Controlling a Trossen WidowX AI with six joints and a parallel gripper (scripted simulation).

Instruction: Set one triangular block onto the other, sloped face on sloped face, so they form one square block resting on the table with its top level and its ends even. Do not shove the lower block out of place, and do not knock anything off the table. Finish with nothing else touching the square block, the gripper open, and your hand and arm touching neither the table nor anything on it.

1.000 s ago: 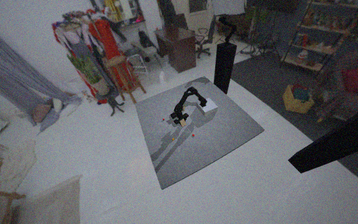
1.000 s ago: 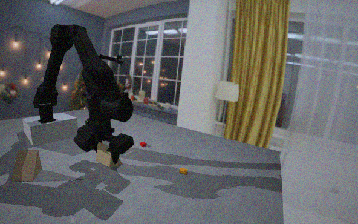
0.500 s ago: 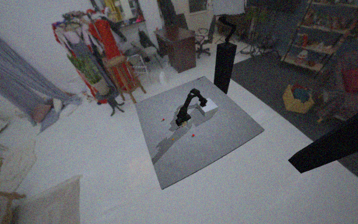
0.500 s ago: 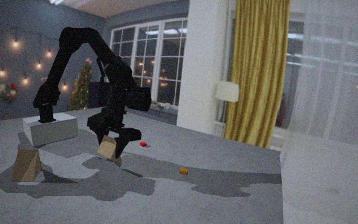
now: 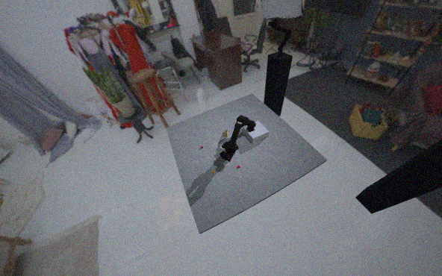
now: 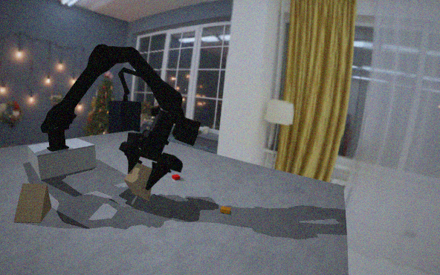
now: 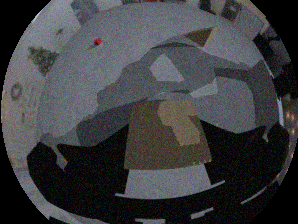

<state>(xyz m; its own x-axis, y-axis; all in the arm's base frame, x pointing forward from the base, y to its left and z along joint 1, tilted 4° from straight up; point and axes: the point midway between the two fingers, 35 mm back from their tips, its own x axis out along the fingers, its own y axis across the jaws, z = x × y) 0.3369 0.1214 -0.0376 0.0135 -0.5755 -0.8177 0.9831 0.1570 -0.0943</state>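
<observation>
Now: gripper tip 180 mm to the right of the small red brick, 30 mm above it and 20 mm past it. From my gripper tip the other things lie so: small orange brick: 200 mm ahead, 110 mm to the left, 30 mm below.
</observation>
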